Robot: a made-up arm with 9 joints. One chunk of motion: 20 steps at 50 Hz.
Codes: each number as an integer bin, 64 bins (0 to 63) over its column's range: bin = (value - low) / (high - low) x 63, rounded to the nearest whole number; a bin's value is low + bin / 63 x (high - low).
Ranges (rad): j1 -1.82..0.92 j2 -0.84..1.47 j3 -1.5..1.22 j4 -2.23..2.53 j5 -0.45..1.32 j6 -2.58..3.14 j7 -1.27..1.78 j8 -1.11..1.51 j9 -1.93..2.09
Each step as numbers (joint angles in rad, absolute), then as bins.
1 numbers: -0.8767 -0.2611 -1.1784 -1.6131 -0.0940 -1.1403 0.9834 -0.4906 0.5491
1 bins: 22 16 7 8 13 16 47 15 39
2 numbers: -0.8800 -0.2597 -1.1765 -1.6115 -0.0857 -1.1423 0.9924 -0.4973 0.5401
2 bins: 22 16 7 8 13 16 47 15 39
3 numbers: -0.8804 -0.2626 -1.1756 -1.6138 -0.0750 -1.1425 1.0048 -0.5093 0.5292
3 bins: 22 16 8 8 13 16 47 14 39
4 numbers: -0.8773 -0.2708 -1.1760 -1.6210 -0.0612 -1.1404 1.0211 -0.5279 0.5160
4 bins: 22 16 8 8 14 16 47 14 38
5 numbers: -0.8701 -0.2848 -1.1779 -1.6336 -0.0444 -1.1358 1.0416 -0.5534 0.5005
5 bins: 22 15 7 8 14 16 48 13 38
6 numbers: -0.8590 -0.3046 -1.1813 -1.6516 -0.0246 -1.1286 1.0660 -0.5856 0.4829
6 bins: 22 15 7 8 15 16 48 13 38
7 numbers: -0.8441 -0.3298 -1.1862 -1.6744 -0.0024 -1.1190 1.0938 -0.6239 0.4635
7 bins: 22 14 7 7 16 16 49 12 38
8 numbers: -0.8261 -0.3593 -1.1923 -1.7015 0.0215 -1.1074 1.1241 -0.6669 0.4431
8 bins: 23 13 7 7 17 16 49 11 37
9 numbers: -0.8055 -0.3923 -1.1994 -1.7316 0.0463 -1.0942 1.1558 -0.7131 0.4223
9 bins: 23 12 7 7 18 16 50 10 37
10 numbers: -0.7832 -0.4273 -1.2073 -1.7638 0.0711 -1.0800 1.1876 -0.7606 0.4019
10 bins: 24 11 7 6 19 17 51 8 37
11 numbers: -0.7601 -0.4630 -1.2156 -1.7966 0.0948 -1.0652 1.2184 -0.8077 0.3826
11 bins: 24 10 7 6 19 17 51 7 36
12 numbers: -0.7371 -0.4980 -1.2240 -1.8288 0.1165 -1.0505 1.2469 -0.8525 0.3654
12 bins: 25 9 6 5 20 17 52 6 36
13 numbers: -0.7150 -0.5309 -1.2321 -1.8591 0.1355 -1.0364 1.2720 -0.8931 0.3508
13 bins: 25 8 6 5 21 17 53 5 36
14 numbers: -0.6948 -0.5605 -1.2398 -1.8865 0.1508 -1.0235 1.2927 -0.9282 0.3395
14 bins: 26 8 6 5 21 17 53 4 36
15 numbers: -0.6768 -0.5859 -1.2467 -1.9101 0.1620 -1.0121 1.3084 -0.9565 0.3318
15 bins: 26 7 6 4 22 17 53 4 35
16 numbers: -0.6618 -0.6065 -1.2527 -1.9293 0.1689 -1.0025 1.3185 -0.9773 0.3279
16 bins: 27 6 6 4 22 17 53 3 35
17 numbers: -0.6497 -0.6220 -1.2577 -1.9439 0.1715 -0.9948 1.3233 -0.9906 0.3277
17 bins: 27 6 6 4 22 17 54 3 35
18 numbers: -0.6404 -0.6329 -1.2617 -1.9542 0.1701 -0.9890 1.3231 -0.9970 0.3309
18 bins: 27 6 6 4 22 18 54 3 35
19 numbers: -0.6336 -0.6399 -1.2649 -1.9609 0.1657 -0.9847 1.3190 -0.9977 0.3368
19 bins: 27 5 5 4 22 18 53 3 36
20 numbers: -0.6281 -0.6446 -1.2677 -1.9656 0.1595 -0.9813 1.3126 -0.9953 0.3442
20 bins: 27 5 5 3 22 18 53 3 36
